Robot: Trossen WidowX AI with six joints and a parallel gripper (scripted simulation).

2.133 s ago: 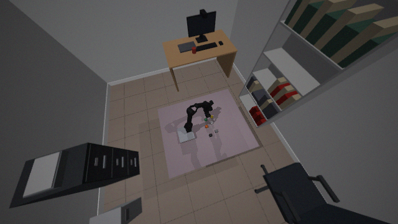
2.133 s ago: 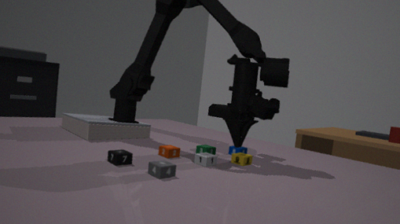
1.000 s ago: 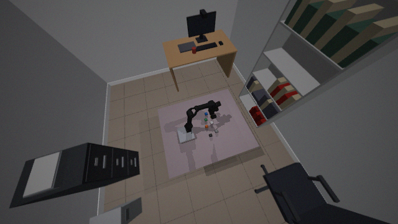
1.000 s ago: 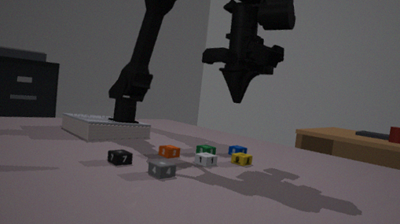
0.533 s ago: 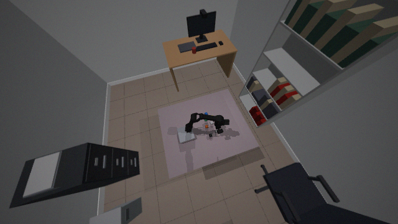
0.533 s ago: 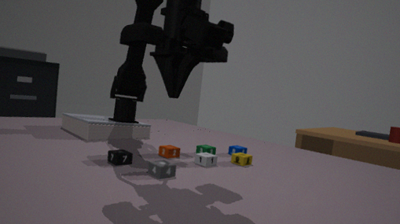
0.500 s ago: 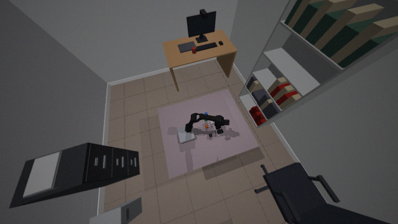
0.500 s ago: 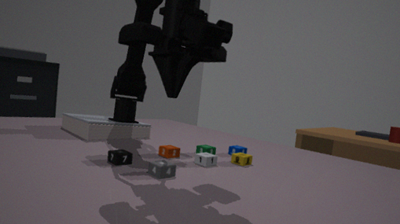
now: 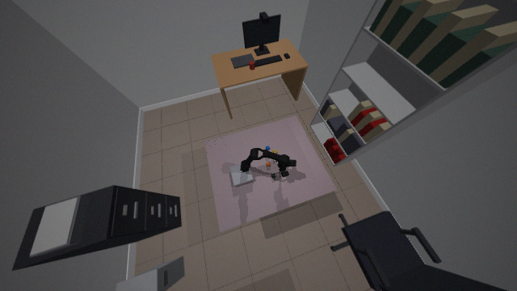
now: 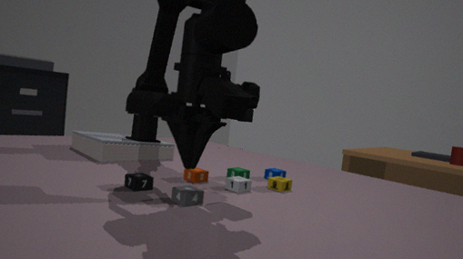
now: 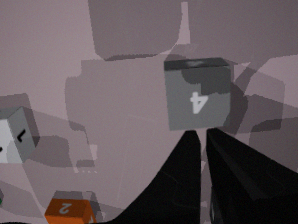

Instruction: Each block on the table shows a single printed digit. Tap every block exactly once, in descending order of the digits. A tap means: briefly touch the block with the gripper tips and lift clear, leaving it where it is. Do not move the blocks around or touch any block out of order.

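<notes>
The grey 4 block lies 40 mm below my gripper tip and 10 mm ahead of it. From my gripper tip the other things lie so: black 7 block: 80 mm behind, 40 mm below, 30 mm to the right; orange block: 90 mm to the left, 90 mm behind, 40 mm below; white 1 block: 120 mm to the left, 40 mm below, 10 mm behind.
</notes>
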